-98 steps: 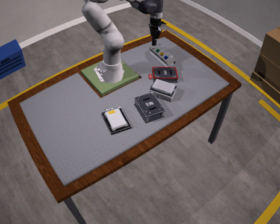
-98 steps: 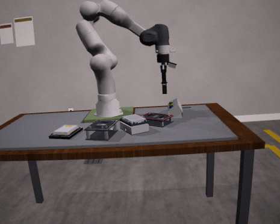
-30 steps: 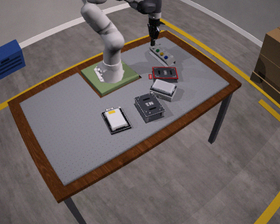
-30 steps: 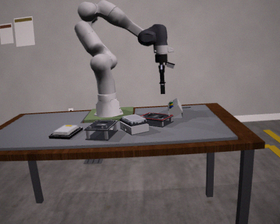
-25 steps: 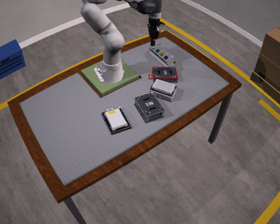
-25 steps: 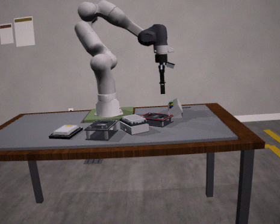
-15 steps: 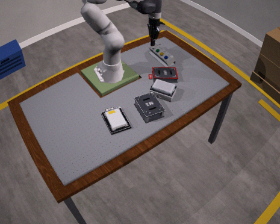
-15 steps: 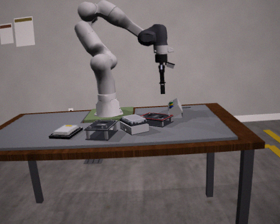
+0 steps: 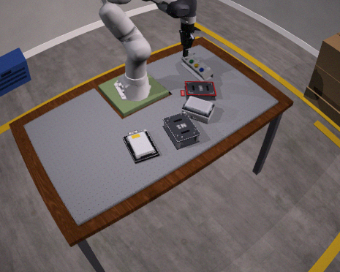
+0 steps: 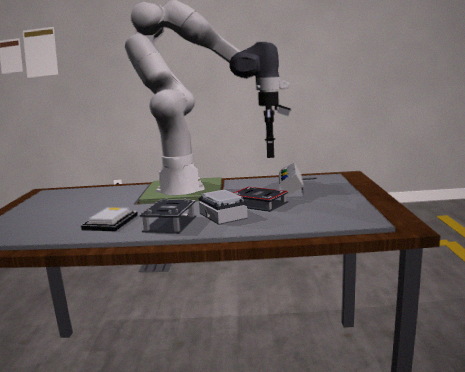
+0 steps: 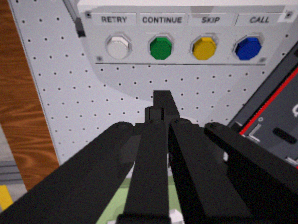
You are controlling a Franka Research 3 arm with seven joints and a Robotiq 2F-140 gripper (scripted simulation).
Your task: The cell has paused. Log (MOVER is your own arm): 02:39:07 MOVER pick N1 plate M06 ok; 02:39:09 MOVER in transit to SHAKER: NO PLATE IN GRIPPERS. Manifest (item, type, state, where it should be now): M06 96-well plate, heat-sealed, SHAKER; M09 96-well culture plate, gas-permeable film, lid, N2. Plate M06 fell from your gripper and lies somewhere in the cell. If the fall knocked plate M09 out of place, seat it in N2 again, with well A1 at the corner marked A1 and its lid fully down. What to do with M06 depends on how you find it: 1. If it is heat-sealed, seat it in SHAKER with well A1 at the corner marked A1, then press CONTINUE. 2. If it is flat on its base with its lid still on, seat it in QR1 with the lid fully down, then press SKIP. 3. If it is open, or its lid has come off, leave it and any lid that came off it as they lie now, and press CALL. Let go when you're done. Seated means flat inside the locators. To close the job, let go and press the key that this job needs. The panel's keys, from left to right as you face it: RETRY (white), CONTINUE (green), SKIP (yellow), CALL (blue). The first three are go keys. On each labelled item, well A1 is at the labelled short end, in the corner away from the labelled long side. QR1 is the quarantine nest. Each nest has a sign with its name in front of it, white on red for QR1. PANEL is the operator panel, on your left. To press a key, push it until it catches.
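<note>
Right now the green continue key is 5 cm to the left of my hand and 9 cm below it. Also, from my hand: blue call key 10 cm ahead, 4 cm to the left, 9 cm below; then yellow skip key 5 cm ahead, 4 cm to the left, 9 cm below; then white retry key 5 cm behind, 5 cm to the left, 9 cm below.
</note>
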